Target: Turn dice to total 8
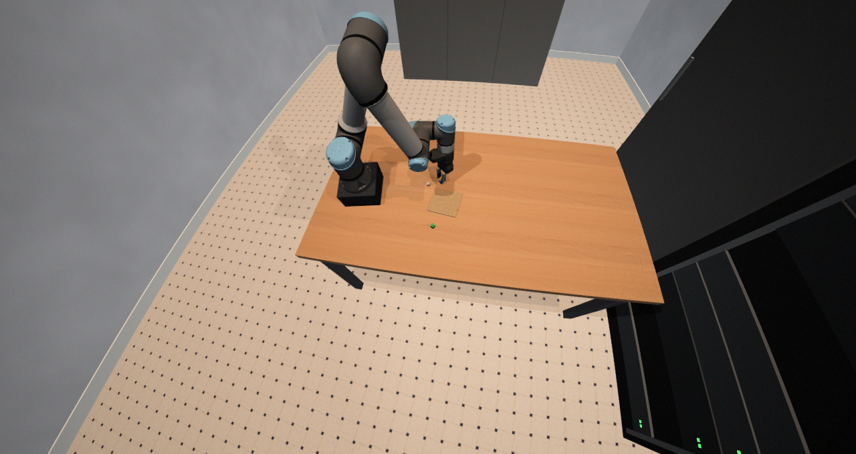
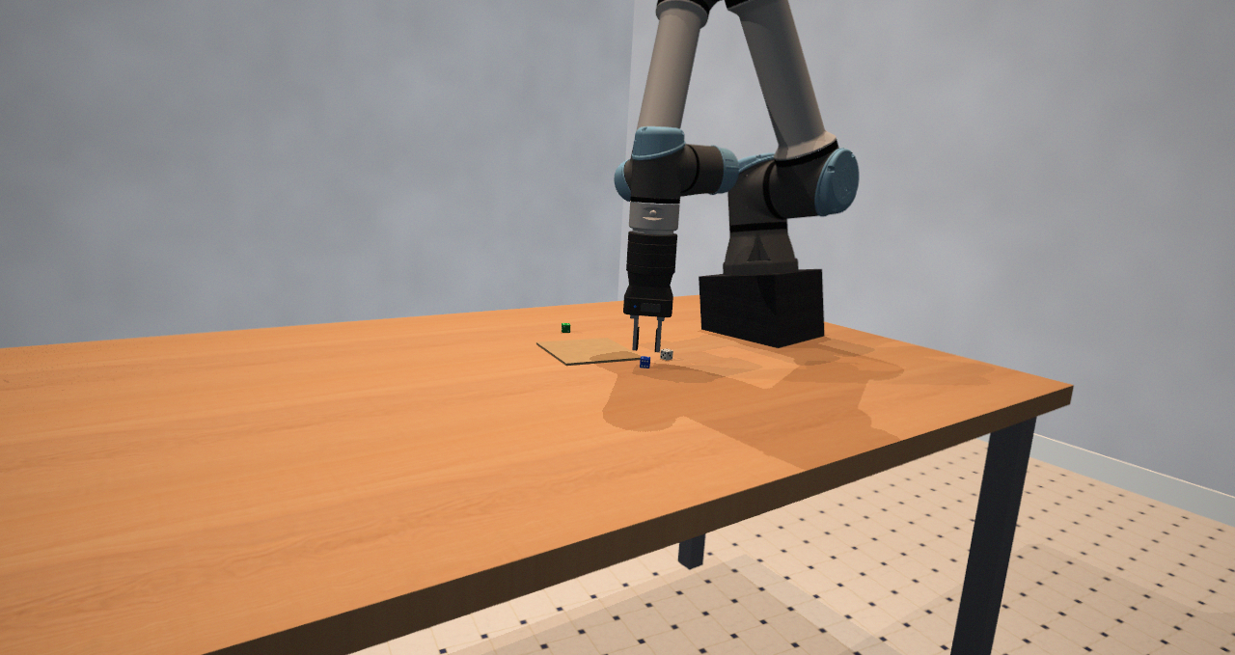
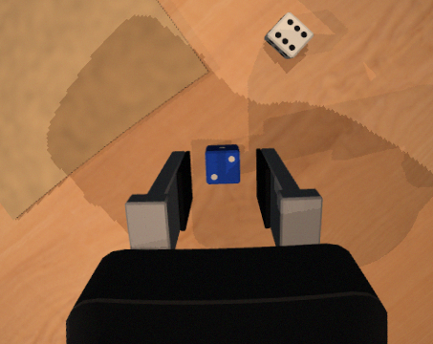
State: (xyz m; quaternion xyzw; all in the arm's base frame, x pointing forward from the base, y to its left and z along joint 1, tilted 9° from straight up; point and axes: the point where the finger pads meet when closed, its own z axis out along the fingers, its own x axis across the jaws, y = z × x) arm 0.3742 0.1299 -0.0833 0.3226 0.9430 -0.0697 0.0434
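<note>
Right now the blue die is 40 mm below my hand. Also, from my hand: white die: 60 mm behind, 30 mm to the right, 40 mm below; green die: 10 mm ahead, 260 mm to the right, 40 mm below; mat: 40 mm ahead, 110 mm to the right, 40 mm below.
</note>
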